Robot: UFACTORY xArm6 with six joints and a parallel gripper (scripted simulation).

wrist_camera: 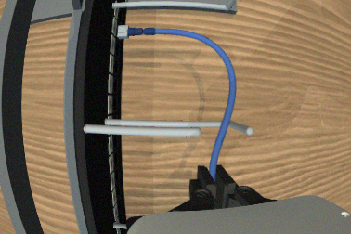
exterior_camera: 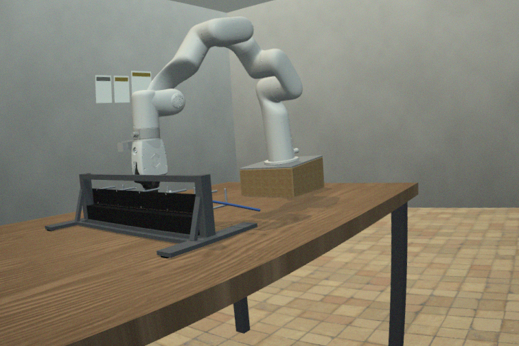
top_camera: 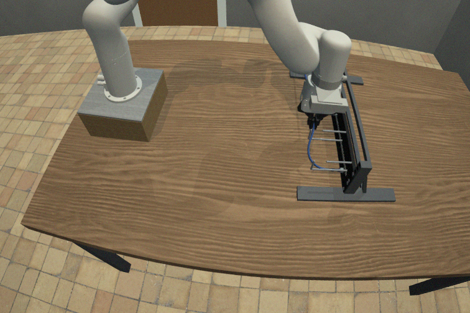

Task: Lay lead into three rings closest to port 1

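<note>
The dark grey rack is 10 cm ahead of my hand, 6 cm to the left of it and 1 cm below it.
</note>
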